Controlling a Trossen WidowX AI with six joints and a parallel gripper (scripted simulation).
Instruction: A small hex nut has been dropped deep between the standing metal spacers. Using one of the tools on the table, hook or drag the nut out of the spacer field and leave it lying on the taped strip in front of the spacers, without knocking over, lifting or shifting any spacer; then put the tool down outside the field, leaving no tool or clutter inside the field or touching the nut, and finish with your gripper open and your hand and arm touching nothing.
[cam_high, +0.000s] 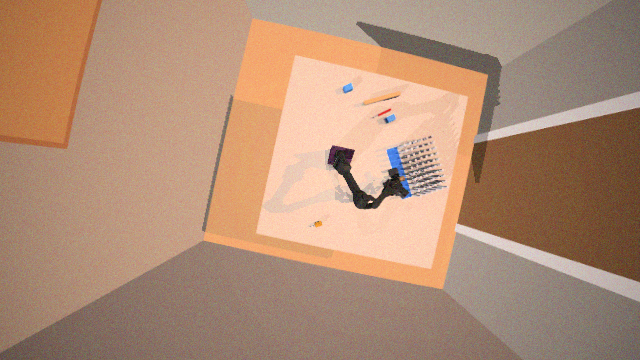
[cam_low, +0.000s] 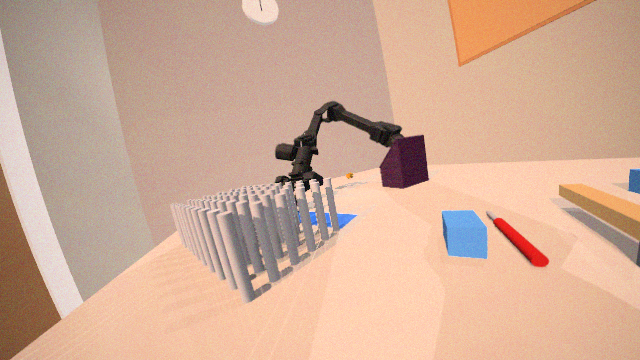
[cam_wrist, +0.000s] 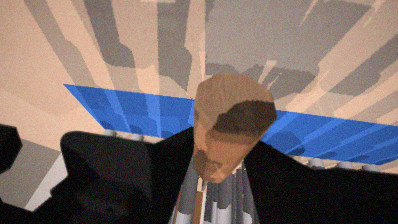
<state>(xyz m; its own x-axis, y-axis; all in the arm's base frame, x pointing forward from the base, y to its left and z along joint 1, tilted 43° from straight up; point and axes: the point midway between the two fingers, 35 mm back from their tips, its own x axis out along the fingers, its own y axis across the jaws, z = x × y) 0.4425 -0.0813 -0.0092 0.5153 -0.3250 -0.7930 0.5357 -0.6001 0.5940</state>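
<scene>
Right now my gripper tip is 5 cm to the right of the blue taped strip and 2 cm above it. From my gripper tip the other things lie so: red-handled tool (41 cm to the left, 25 cm behind, 2 cm below); small orange object (47 cm behind, 45 cm to the right, 1 cm below); brown wooden-handled tool (8 cm ahead, 5 cm to the left).
</scene>
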